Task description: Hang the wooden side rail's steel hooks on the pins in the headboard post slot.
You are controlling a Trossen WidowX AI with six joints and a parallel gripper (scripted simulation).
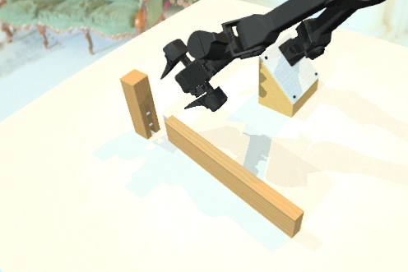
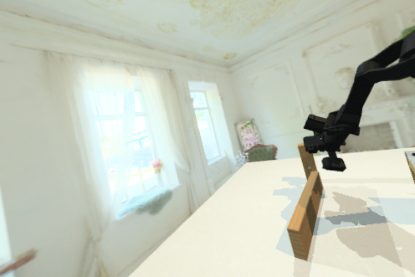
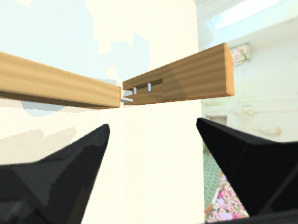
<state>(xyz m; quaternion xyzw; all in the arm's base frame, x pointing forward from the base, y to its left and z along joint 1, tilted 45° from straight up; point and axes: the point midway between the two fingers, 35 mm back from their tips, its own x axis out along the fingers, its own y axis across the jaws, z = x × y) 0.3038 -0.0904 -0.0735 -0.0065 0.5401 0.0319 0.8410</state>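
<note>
The headboard post is 50 mm ahead of my gripper tip, 70 mm to the right of it and 40 mm below it.
</note>
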